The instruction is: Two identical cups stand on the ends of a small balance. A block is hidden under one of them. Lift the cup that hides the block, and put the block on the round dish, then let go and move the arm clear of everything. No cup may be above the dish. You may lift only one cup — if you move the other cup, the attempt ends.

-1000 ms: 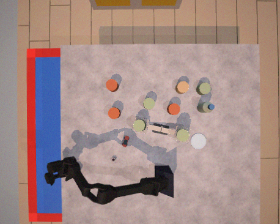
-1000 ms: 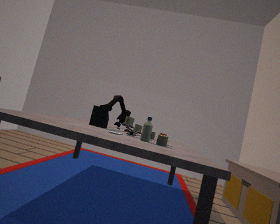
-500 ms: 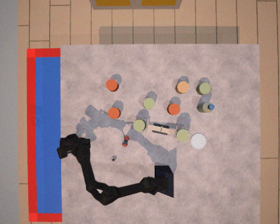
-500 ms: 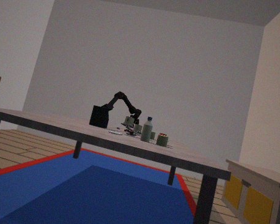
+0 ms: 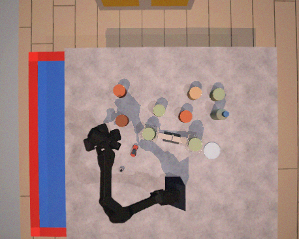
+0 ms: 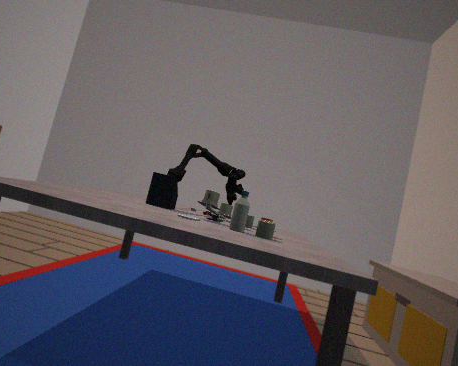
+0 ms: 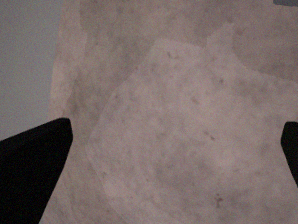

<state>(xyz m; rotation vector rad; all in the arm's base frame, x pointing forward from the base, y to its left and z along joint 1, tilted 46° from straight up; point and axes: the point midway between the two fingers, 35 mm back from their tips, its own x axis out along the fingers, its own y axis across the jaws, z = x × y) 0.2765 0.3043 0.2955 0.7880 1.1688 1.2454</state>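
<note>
My gripper tip is now 4 cm short of the pale block, 28 cm to the left of it and 7 cm above it. Also, from my gripper tip: red object (7 cm behind, 20 cm to the right, 9 cm below); then balance (2 cm ahead, 41 cm to the right, 7 cm below); then white round dish (4 cm behind, 66 cm to the right, 10 cm below).
</note>
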